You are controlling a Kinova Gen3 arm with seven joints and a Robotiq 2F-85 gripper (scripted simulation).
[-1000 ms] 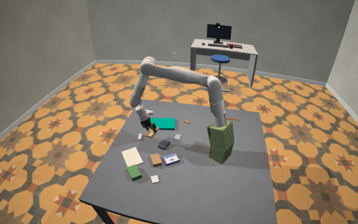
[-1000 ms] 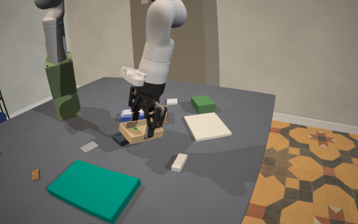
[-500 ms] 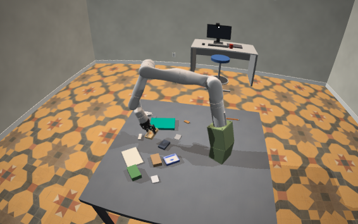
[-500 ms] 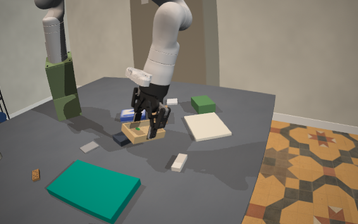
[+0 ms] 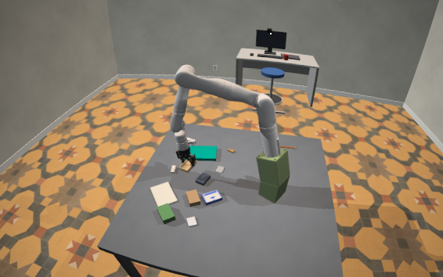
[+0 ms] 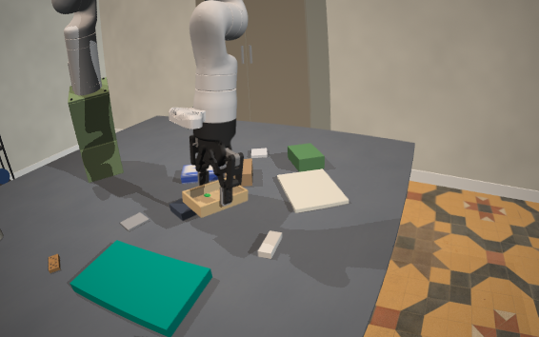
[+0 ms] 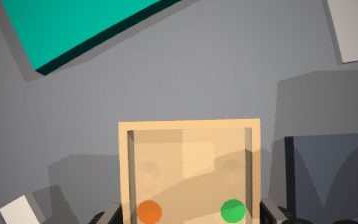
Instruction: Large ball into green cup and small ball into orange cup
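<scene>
Right now the covered wooden puzzle is 2 cm below my hand. From my hand the other things lie so: small white block: 11 cm ahead, 8 cm below, 3 cm to the right; then dark blue block: 10 cm behind, 8 cm below, 6 cm to the left; then grey tile: 20 cm behind, 9 cm below, 5 cm to the right.
</scene>
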